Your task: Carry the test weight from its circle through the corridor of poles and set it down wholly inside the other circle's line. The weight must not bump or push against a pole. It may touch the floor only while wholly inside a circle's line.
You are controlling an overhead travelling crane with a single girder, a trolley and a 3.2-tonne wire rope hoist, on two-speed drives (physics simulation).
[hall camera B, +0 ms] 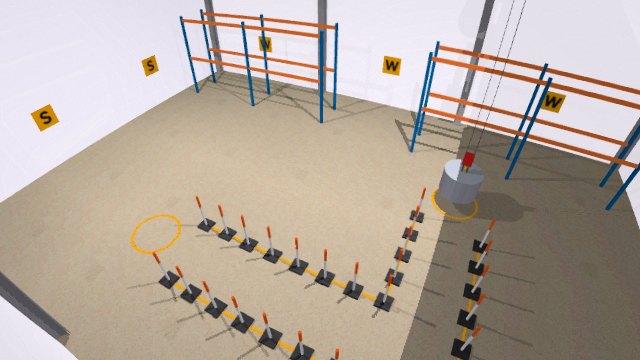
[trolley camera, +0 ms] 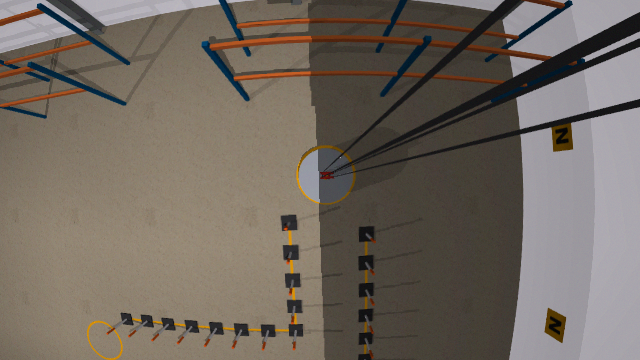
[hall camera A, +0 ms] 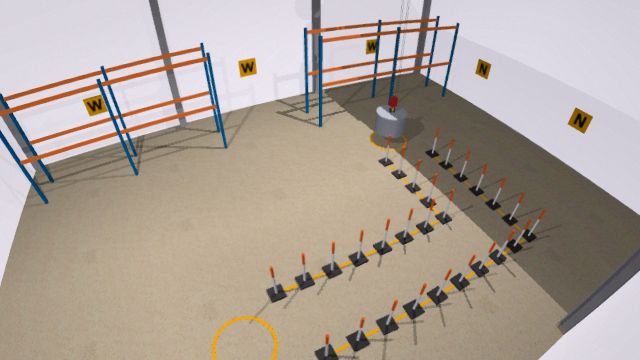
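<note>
The grey cylindrical test weight [hall camera A: 391,124] [hall camera B: 459,186] [trolley camera: 309,175] hangs upright from my red hook block [hall camera A: 393,102] [hall camera B: 468,159] [trolley camera: 326,175]; the hook is shut on it. The weight hangs above its yellow circle [hall camera A: 388,149] [hall camera B: 457,218] [trolley camera: 326,204], with its shadow off to one side. In the trolley view the circle's line shows around the weight's edge. The nearest poles [hall camera A: 385,161] [hall camera B: 417,216] [trolley camera: 289,222] stand close to the circle, apart from the weight. The other circle [hall camera A: 245,317] [hall camera B: 132,237] [trolley camera: 88,340] lies by the corridor's far end.
Two rows of orange-tipped poles on black bases, with an outer row [hall camera A: 432,152] [hall camera B: 480,246] [trolley camera: 366,234], bound an L-shaped corridor. A blue and orange rack [hall camera A: 320,82] [hall camera B: 421,102] [trolley camera: 350,38] stands behind the weight. A second rack [hall camera A: 216,102] [hall camera B: 321,95] stands along the W wall.
</note>
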